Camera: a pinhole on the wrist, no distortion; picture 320 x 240 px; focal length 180.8 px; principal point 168.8 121.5 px. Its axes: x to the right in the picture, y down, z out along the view. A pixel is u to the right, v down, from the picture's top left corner.
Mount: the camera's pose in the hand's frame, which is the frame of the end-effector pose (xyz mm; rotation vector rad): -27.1 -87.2 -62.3 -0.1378 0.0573 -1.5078
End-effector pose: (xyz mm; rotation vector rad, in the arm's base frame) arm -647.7 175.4 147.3 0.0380 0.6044 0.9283
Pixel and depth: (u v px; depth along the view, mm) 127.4 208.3 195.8
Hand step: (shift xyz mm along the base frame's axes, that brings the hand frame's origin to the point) 117.8 76.4 49.6
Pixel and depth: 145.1 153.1 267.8
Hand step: 146.5 60.2 129.7
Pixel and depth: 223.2 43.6 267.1
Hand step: 182.8 -126.4 187.8
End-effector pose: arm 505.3 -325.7 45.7 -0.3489 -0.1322 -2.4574
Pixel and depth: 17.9 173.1 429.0
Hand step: 162.5 -250.4 354.4
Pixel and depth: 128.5 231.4 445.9
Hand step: -113.9 -150.6 408.8
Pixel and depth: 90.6 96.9 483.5
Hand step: 213.5 -11.8 386.7
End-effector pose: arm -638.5 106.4 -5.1 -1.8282 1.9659 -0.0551
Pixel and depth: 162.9 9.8 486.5
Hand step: 222.1 370.6 -310.8
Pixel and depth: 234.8 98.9 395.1
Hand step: 318.4 85.0 -232.0
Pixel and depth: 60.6 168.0 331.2
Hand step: -40.9 1.0 -289.5
